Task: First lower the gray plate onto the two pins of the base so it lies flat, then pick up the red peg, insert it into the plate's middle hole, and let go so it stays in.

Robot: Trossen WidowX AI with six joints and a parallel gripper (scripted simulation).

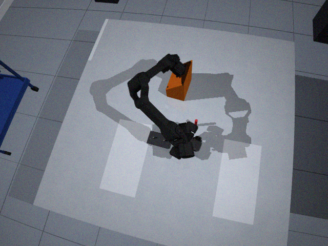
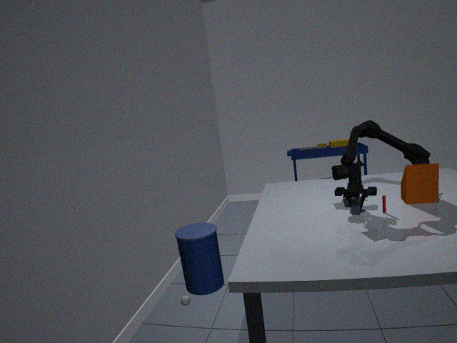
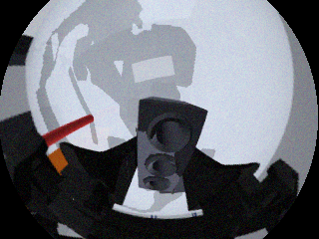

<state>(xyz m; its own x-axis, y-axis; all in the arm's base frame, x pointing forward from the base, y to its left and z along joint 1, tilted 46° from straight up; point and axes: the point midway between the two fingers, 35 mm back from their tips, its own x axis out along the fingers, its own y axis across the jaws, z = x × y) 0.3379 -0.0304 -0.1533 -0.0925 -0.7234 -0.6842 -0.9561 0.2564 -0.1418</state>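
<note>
Now: gripper tip 1 cm short of the dark base, 14 cm to the left of it and 1 cm above it. The rest, counted from my gripper tip: red peg: 12 cm behind, 4 cm to the left, 3 cm above; then gray plate: 3 cm above.
</note>
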